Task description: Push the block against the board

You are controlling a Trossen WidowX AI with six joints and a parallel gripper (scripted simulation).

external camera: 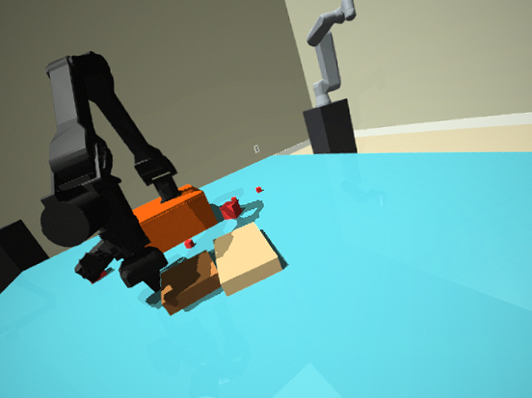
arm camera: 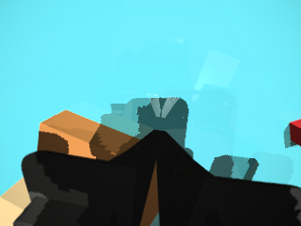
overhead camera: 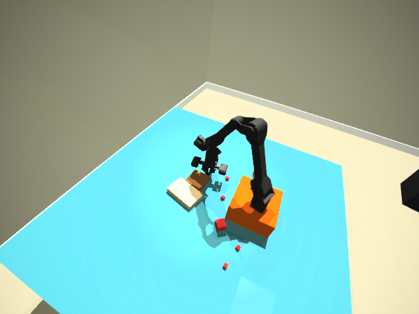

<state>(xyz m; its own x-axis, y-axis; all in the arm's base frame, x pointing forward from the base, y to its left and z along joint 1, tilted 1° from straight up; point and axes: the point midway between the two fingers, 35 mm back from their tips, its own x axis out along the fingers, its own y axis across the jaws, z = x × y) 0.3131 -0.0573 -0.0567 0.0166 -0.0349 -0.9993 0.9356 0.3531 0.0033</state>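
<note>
The square block lies 7 cm to the left of my gripper tip and 2 cm ahead of it. The rest, counted from my gripper tip: tan board: 17 cm to the left, 2 cm ahead.
</note>
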